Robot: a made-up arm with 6 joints.
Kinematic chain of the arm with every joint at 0, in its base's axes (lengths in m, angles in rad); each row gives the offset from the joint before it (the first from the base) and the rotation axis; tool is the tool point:
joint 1: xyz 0 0 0.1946 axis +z
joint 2: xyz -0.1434 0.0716 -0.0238 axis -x
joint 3: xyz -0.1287 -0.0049 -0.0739 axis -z
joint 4: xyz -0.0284 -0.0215 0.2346 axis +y
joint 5: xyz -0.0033 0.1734 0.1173 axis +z
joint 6: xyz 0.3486 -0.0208 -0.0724 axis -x
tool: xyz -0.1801 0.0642 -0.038
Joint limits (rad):
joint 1: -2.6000..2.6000
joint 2: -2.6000..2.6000
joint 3: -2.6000..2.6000
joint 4: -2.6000..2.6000
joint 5: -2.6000..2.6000
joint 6: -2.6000..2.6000
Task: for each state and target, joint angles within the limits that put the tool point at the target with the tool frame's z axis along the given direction. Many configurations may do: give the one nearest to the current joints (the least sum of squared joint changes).
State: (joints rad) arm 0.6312 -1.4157 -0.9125 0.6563 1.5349 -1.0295
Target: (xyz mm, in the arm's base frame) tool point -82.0 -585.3 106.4 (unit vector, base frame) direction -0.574 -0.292 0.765
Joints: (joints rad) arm 1.0037 -1.5585 -1.6567 0.9170 2.1481 -1.1011
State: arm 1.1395 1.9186 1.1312 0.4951 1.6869 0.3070
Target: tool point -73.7 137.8 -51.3 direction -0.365 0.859 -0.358
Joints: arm 0.4293 1.8818 1.0627 0.3658 1.4451 0.4046
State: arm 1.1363 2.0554 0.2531 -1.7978 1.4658 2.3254
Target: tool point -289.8 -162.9 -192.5 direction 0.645 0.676 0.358
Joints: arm 1.3562 1.8363 0.4122 -1.8166 1.4112 2.2867
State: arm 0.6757 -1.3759 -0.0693 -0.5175 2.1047 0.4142
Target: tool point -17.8 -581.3 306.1 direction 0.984 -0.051 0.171
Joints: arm 1.4345 -1.1999 -0.8634 0.2513 2.0884 0.3960
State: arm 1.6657 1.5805 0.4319 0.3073 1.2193 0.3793
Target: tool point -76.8 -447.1 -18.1 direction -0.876 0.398 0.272
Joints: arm 2.3190 0.9836 -0.0036 1.0469 1.0890 -0.0518
